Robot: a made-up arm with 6 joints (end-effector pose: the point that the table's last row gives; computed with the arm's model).
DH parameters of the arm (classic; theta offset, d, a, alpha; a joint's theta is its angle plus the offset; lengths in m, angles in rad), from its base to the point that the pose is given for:
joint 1: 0 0.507 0 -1.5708
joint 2: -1.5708 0 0.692 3.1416
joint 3: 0 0 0 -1.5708
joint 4: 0 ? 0 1.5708
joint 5: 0 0.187 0 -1.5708
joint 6: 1.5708 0 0 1.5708
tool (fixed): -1.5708 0 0 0
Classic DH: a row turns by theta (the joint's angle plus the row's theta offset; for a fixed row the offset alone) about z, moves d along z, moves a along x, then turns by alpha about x.
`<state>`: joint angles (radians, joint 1 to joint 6).
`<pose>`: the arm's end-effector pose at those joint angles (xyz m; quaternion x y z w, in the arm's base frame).
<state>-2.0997 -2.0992 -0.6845 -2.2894 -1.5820 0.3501</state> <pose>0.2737 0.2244 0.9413 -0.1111 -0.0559 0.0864 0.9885</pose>
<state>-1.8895 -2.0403 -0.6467 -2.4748 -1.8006 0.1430</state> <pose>0.2522 0.2955 0.9758 -0.0292 0.0378 0.2972 0.9536</pose>
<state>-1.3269 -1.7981 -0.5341 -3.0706 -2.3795 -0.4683</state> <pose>0.0807 0.4482 1.1240 -0.0351 0.3357 0.6850 0.6457</pose>
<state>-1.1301 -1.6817 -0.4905 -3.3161 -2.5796 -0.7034</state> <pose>-0.0108 0.4547 1.1994 -0.1172 0.3987 0.7441 0.5231</pose>
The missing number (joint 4, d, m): -0.815
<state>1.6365 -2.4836 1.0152 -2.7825 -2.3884 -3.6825</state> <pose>-0.0953 -1.2186 -0.2639 0.1216 0.4395 0.6757 0.5792</pose>
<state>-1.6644 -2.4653 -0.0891 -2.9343 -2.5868 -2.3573</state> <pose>0.2751 0.9727 0.5597 0.2817 0.5340 -0.4158 0.6802</pose>
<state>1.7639 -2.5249 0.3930 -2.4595 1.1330 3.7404</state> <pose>0.0818 -1.1749 0.2382 0.4512 -0.4156 0.1496 0.7754</pose>
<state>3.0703 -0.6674 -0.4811 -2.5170 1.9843 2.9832</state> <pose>-0.4026 -0.1233 1.0940 -0.7240 -0.0703 0.5896 0.3511</pose>
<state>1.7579 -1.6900 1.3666 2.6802 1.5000 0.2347</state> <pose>0.1157 -1.5111 0.4109 -0.3568 -0.5758 -0.6222 0.3924</pose>
